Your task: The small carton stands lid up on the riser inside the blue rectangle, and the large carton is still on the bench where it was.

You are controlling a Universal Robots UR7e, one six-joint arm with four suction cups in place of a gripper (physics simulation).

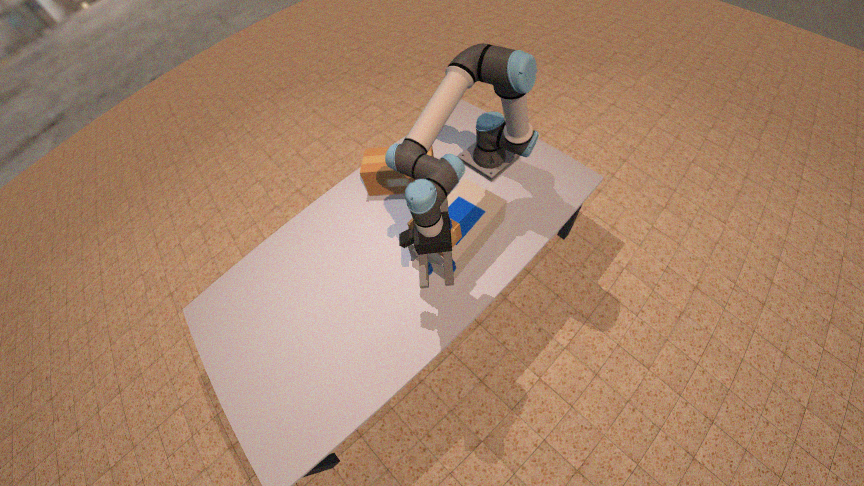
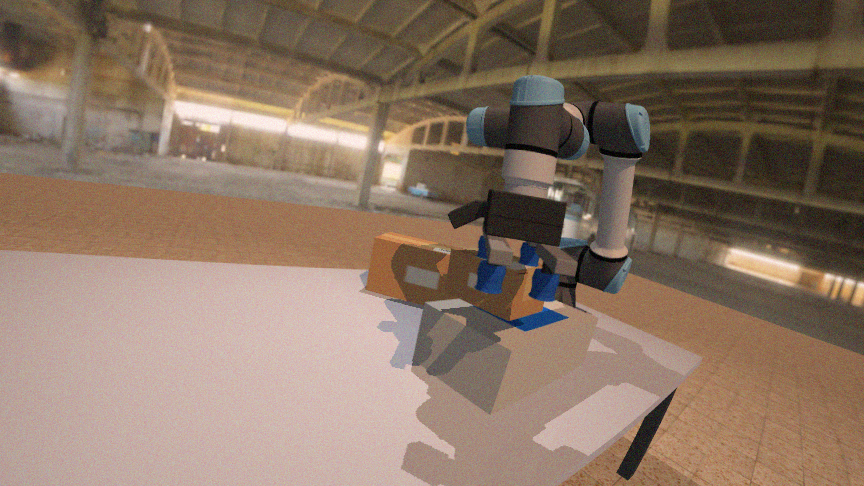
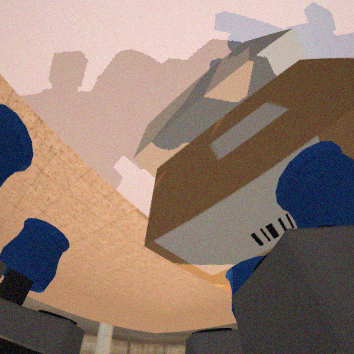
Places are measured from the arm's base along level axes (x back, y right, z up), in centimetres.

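Where they show: hand, its tool point: (image 2: 510, 279) (image 3: 142, 212); arm's base, origin of its link: (image 1: 489, 156).
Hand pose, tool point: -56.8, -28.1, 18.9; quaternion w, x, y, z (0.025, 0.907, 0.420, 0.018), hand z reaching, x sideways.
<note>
Each offset is from my tool point to the centre of the thing, as dx, dy, dz. Level surfaces: height alone.
The small carton @[+5.1, +7.2, -2.6] (image 1: 457, 231) (image 2: 516, 302) (image 3: 200, 185) is brown, upright and level, with its barcoded face up towards the cups. My gripper (image 1: 441, 267) (image 2: 513, 265), with four blue suction cups, holds it from above. Some cups hang beside the carton. The carton's underside is at or very close above the top of the beige riser @[+16.9, +8.7, -15.9] (image 1: 486, 226) (image 2: 543, 356) (image 3: 280, 55), over part of the blue rectangle @[+16.9, +8.7, -9.9] (image 1: 465, 212) (image 2: 546, 318). Contact cannot be told, and the carton hides part of the rectangle. The large carton @[+20.4, +49.0, -14.2] (image 1: 377, 175) (image 2: 392, 265) stands on the bench behind the riser.
The pale bench @[dz -21.9] (image 1: 302, 314) (image 2: 181, 374) carries the riser and the arm's base (image 1: 490, 163). The bench's long edge runs past the riser, with tiled floor (image 1: 694, 302) (image 3: 70, 200) beyond. Shadows of the arm fall across the riser and bench.
</note>
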